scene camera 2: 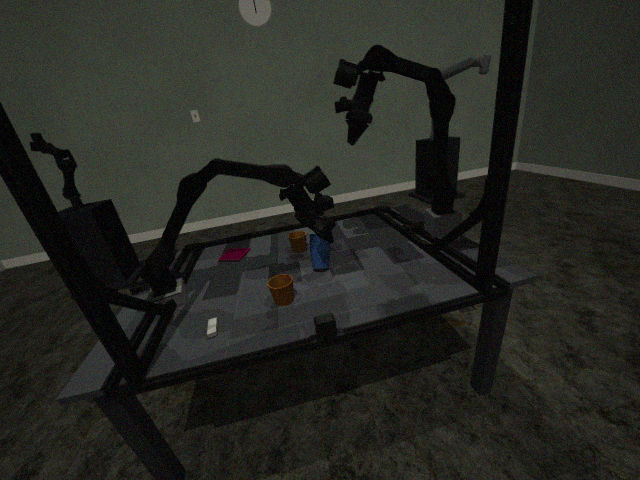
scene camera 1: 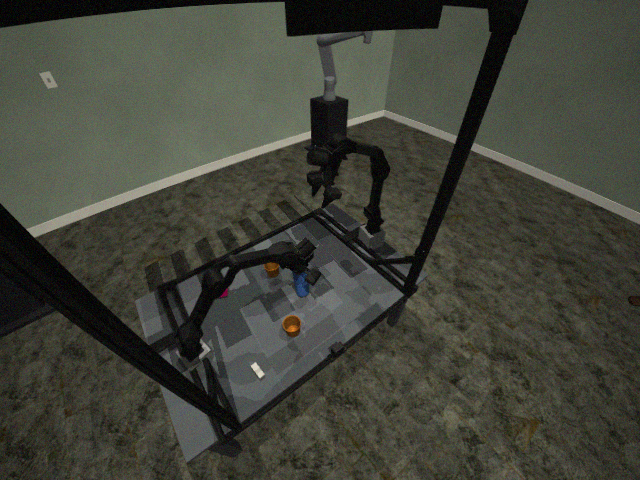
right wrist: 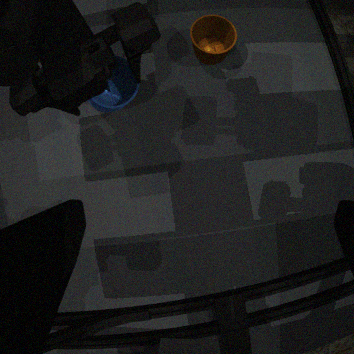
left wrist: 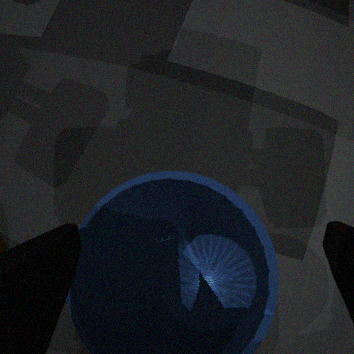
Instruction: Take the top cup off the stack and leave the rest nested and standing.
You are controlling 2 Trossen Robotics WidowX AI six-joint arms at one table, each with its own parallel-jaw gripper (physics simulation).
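Where they show: left gripper, fingertip midpoint: (scene camera 2: pixel 325 237) (scene camera 1: pixel 305 273) (right wrist: pixel 107 96) (left wrist: pixel 205 237); right gripper, fingertip midpoint: (scene camera 2: pixel 350 144) (scene camera 1: pixel 317 202) (right wrist: pixel 215 214); left arm's base, link origin: (scene camera 2: pixel 165 289) (scene camera 1: pixel 192 350); right arm's base, link origin: (scene camera 2: pixel 442 211) (scene camera 1: pixel 372 229).
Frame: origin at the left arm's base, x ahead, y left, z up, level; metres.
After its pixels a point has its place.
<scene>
The nested blue cup stack (scene camera 1: pixel 301 287) (scene camera 2: pixel 320 255) (left wrist: pixel 217 270) (right wrist: pixel 125 82) stands upright near the middle of the table; the left wrist view looks down into its top cup. The single cups cannot be told apart. My left gripper (scene camera 1: pixel 306 273) @[x 0.528, y -0.115, z 0.060 m] (scene camera 2: pixel 328 238) @[x 0.528, y -0.115, z 0.060 m] (left wrist: pixel 205 237) @[x 0.528, y -0.115, z 0.060 m] (right wrist: pixel 107 96) @[x 0.528, y -0.115, z 0.060 m] is open at the stack's top, empty. In the left wrist view one finger overlaps the rim's left side and the other stands apart from its right side. My right gripper (scene camera 1: pixel 314 192) @[x 0.684, y -0.061, z 0.337 m] (scene camera 2: pixel 353 140) @[x 0.684, y -0.061, z 0.337 m] (right wrist: pixel 215 214) @[x 0.684, y -0.061, z 0.337 m] is open and empty, high above the table's far right part.
One orange cup (scene camera 1: pixel 271 269) @[x 0.494, y 0.088, z -0.039 m] (scene camera 2: pixel 297 241) @[x 0.472, y 0.034, z 0.009 m] (right wrist: pixel 213 40) @[x 0.471, y 0.079, z -0.039 m] stands behind the stack; another orange cup (scene camera 1: pixel 292 326) @[x 0.338, y -0.207, z -0.039 m] (scene camera 2: pixel 281 291) @[x 0.318, y -0.256, z 0.012 m] stands in front, to the left. A pink flat square (scene camera 1: pixel 223 293) @[x 0.247, y 0.152, z -0.033 m] (scene camera 2: pixel 234 254) @[x 0.241, y 0.190, z -0.034 m] and a small white block (scene camera 1: pixel 257 370) @[x 0.121, y -0.234, z -0.030 m] (scene camera 2: pixel 211 327) @[x 0.120, y -0.240, z -0.030 m] lie on the left. Black rails border the table.
</scene>
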